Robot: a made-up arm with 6 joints. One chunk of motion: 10 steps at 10 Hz.
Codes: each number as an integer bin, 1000 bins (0 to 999) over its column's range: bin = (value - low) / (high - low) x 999, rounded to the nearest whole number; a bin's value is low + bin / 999 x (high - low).
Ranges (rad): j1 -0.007..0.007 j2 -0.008..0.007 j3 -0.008..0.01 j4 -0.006..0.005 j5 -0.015..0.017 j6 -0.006..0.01
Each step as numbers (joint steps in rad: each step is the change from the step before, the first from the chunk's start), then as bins.
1 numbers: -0.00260 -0.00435 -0.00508 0.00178 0.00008 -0.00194
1 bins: 314 243 162 707 471 253
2 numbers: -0.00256 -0.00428 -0.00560 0.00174 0.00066 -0.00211
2 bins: 317 248 133 703 489 243
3 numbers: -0.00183 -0.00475 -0.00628 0.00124 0.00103 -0.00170
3 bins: 369 216 95 658 500 268
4 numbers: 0.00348 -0.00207 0.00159 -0.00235 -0.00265 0.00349
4 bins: 748 395 532 331 386 593
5 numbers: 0.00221 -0.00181 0.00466 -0.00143 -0.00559 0.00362
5 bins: 657 412 703 415 294 601
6 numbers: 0.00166 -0.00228 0.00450 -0.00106 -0.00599 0.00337
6 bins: 618 381 694 449 281 585
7 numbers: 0.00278 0.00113 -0.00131 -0.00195 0.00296 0.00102
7 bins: 698 608 371 368 561 438
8 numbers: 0.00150 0.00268 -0.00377 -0.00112 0.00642 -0.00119
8 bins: 607 711 235 443 669 300
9 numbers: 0.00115 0.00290 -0.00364 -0.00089 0.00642 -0.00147
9 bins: 582 726 242 464 669 283
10 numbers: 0.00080 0.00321 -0.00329 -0.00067 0.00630 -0.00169
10 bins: 557 747 261 484 665 269
